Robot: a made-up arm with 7 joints. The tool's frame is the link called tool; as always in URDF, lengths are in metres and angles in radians.
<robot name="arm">
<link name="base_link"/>
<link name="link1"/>
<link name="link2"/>
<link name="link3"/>
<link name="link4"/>
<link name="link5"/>
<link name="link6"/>
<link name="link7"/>
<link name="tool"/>
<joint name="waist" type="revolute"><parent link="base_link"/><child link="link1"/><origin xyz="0.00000 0.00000 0.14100" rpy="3.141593 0.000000 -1.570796"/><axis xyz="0 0 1"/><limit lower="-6.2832" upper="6.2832" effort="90" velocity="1.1"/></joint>
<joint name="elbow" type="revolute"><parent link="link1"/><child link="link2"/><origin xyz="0.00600 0.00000 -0.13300" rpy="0.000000 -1.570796 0.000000"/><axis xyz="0 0 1"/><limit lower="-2.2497" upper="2.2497" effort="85" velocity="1"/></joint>
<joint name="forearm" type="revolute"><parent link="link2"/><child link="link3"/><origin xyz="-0.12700 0.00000 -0.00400" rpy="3.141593 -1.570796 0.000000"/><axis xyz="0 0 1"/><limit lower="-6.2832" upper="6.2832" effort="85" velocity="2.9"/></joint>
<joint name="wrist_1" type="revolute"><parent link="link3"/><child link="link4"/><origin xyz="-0.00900 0.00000 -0.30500" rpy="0.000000 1.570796 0.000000"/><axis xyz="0 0 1"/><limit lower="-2.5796" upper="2.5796" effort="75" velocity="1.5"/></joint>
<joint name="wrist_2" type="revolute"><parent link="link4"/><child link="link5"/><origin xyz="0.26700 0.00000 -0.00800" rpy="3.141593 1.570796 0.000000"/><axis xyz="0 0 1"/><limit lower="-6.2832" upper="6.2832" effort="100" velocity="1"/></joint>
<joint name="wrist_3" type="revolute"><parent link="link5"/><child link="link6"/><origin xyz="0.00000 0.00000 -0.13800" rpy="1.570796 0.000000 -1.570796"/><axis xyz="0 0 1"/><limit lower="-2.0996" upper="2.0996" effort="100" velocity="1.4"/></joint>
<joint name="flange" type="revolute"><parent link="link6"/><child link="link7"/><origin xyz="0.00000 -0.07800 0.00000" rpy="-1.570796 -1.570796 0.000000"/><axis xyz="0 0 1"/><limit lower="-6.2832" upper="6.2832" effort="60" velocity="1.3"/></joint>
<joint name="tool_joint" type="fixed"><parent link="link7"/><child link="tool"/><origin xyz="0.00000 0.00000 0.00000" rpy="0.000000 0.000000 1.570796"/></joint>
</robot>
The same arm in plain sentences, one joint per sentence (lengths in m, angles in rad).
The arm has seven revolute joints in a row. What follows holds with every joint at zero, and every direction is one of the base frame's.
The first joint is mounted 0.1410 m along +z from the base frame's origin and turns about -z, from -6.2832 to 6.2832 rad.
The second joint is mounted 0.0060 m along -y and 0.1330 m along +z from the first joint and turns about +y, from -2.2497 to 2.2497 rad.
The third joint is mounted 0.0040 m along -y and 0.1270 m along +z from the second joint and turns about -z, from -6.2832 to 6.2832 rad.
The fourth joint is mounted 0.0090 m along -y and 0.3050 m along +z from the third joint and turns about +y, from -2.5796 to 2.5796 rad.
The fifth joint is mounted 0.0080 m along -y and 0.2670 m along +z from the fourth joint and turns about -z, from -6.2832 to 6.2832 rad.
The sixth joint is mounted 0.1380 m along +z from the fifth joint and turns about +y, from -2.0996 to 2.0996 rad.
The seventh joint is mounted 0.0780 m along +z from the sixth joint and turns about -z, from -6.2832 to 6.2832 rad.
The tool frame, which is the frame that the pose is given for, is mounted at the same point as the seventh joint; its axes are the base frame's turned by roll 3.1416, pitch 0.0000 and yaw 0.0000 rad (as in URDF: about the fixed x, then y, then z).

